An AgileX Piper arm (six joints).
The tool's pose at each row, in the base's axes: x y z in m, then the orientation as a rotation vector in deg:
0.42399, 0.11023, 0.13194, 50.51, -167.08, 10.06
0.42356, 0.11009, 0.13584, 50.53, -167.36, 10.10
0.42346, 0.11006, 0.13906, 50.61, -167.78, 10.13
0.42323, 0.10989, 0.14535, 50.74, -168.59, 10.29
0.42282, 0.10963, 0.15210, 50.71, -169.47, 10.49
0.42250, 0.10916, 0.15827, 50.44, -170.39, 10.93
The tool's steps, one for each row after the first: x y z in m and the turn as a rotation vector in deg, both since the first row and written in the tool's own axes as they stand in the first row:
0.00090, -0.00020, -0.00382, 0.09, -0.26, 0.06
0.00138, -0.00044, -0.00699, 0.22, -0.66, 0.11
0.00241, -0.00098, -0.01318, 0.52, -1.42, 0.23
0.00370, -0.00153, -0.01980, 0.85, -2.19, 0.47
0.00496, -0.00226, -0.02583, 1.31, -2.90, 0.86

